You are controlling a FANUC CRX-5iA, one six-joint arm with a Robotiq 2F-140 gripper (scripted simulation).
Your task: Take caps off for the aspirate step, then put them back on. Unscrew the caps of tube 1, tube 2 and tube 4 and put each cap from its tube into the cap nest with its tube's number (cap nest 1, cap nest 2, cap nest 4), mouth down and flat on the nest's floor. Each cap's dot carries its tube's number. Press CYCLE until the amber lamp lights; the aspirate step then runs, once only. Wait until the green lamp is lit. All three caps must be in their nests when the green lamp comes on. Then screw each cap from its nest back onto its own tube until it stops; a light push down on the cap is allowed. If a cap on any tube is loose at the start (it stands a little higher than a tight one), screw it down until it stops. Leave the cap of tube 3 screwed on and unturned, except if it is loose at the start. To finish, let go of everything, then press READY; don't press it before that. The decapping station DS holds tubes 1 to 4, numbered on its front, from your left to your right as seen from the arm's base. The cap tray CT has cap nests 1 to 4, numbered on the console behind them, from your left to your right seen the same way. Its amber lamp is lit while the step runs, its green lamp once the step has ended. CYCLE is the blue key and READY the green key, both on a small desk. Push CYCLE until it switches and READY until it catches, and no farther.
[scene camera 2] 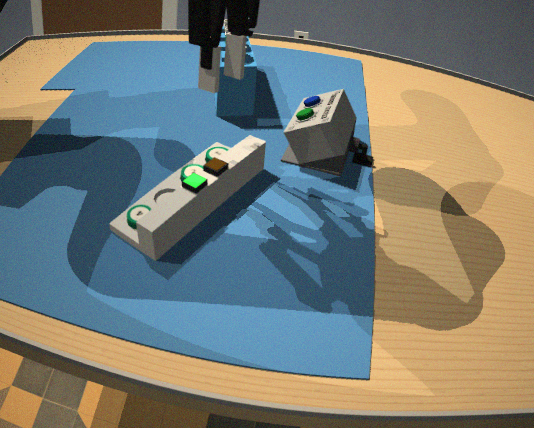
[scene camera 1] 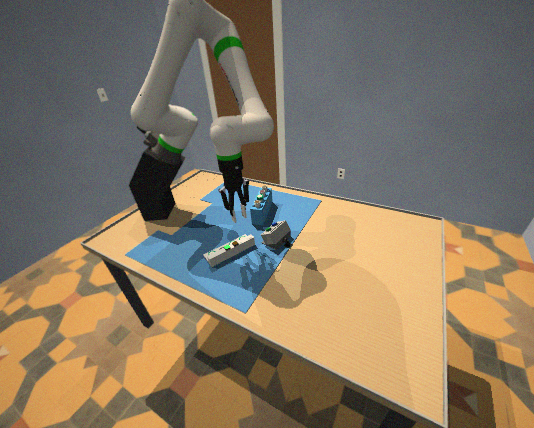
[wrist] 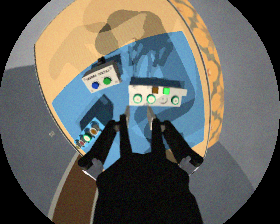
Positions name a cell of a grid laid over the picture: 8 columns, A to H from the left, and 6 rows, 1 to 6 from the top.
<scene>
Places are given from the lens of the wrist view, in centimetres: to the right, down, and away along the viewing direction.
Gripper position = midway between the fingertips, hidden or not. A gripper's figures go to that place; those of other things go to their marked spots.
my gripper (wrist: D3): 0, 0, 22
small grey desk (wrist: D2): -9, -12, 22
</scene>
